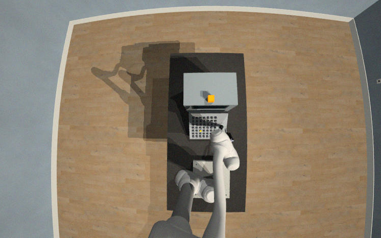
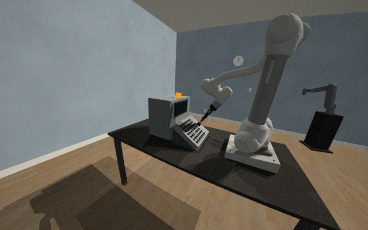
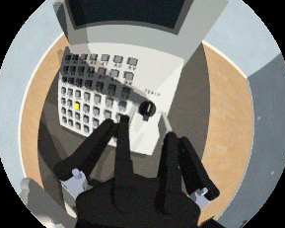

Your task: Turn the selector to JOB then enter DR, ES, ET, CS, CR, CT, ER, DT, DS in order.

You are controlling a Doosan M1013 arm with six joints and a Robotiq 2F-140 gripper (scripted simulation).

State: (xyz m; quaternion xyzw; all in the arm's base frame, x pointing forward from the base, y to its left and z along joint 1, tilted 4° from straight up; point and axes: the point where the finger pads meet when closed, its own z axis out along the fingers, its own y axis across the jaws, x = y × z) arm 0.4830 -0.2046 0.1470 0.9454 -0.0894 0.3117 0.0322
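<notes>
Right now the black selector knob is 40 mm ahead of my hand, 10 mm to the right of it and 50 mm below it. Round my hand: sloped keypad (80 mm ahead, 100 mm to the left, 100 mm below); then key (40 mm ahead, 190 mm to the left, 80 mm below).
</notes>
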